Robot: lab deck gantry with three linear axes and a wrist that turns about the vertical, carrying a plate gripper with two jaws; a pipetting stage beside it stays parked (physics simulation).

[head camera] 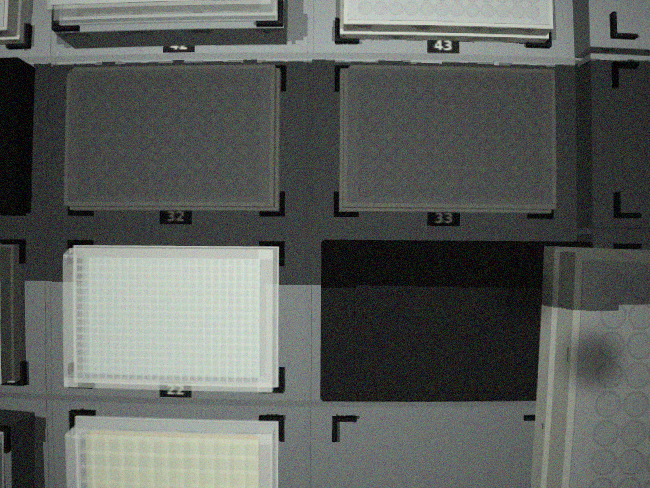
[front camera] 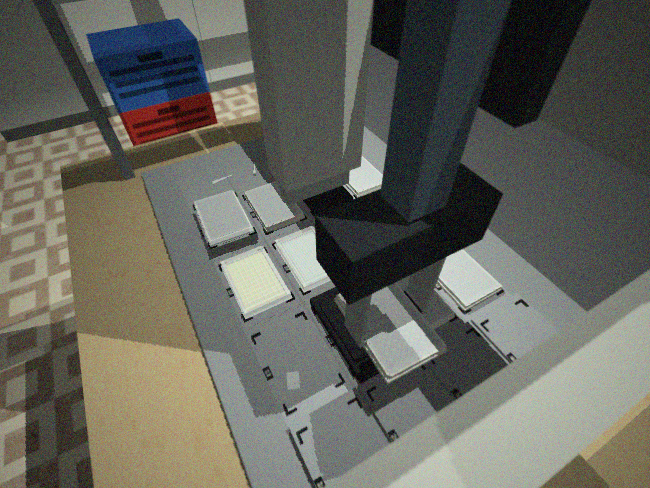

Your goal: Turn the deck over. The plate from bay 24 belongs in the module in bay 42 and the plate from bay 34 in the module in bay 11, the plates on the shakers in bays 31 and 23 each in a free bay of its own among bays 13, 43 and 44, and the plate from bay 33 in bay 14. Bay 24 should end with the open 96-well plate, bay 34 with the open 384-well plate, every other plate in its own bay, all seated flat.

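Seen in the pictures: gripper, fingertip midpoint: [front camera: 385, 318]; robot's base, link origin: [front camera: 196, 213].
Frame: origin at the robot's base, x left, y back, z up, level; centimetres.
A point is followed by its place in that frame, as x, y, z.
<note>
My gripper [front camera: 393, 320] {15.0, -45.0, 11.5} is shut on a pale lidded plate [front camera: 404, 349] {14.2, -49.8, 12.2} [head camera: 619, 362] {15.9, -40.9, 12.2}, held above the deck by the bare black shaker in bay 23 [front camera: 325, 315] {11.3, -35.9, 1.9} [head camera: 430, 325] {15.0, -37.8, 2.4}; its jaws do not show in the head view. Plates sit in bay 33 [head camera: 446, 141] {25.4, -38.9, 1.4}, bay 32 [head camera: 173, 139] {25.4, -23.2, 1.4} and bay 43 [front camera: 467, 278] {36.4, -41.3, 1.4} [head camera: 446, 13] {33.0, -39.0, 1.4}. A pale fine-grid open plate [front camera: 299, 257] {13.1, -22.8, 1.5} [head camera: 173, 315] {15.3, -23.3, 1.4} is in bay 22, a yellow open plate [front camera: 255, 281] {4.1, -23.8, 1.3} [head camera: 173, 462] {6.3, -23.0, 0.9} in bay 12. A plate [front camera: 223, 217] {4.1, -7.8, 3.3} tops the bay 11 module, another [head camera: 168, 13] {32.2, -23.2, 2.6} the bay 42 module. Bay 13 [front camera: 288, 346] {4.1, -36.9, 0.0} [head camera: 420, 451] {6.7, -38.0, 0.0} is bare.
The bare shaker in bay 31 [head camera: 15, 136] {25.6, -13.8, 1.8} is black. Plates stand in bay 21 [front camera: 270, 204] {14.3, -6.8, 1.4} [head camera: 10, 315] {14.9, -12.6, 0.7} and bay 41 [front camera: 365, 177] {36.6, -9.0, 1.4}. A grey column [front camera: 304, 105] {10.0, -34.8, 36.7} rises behind the gripper. A pale bar [front camera: 525, 399] {4.6, -61.7, 40.0} crosses the front. Blue and red boxes [front camera: 149, 68] stand behind.
</note>
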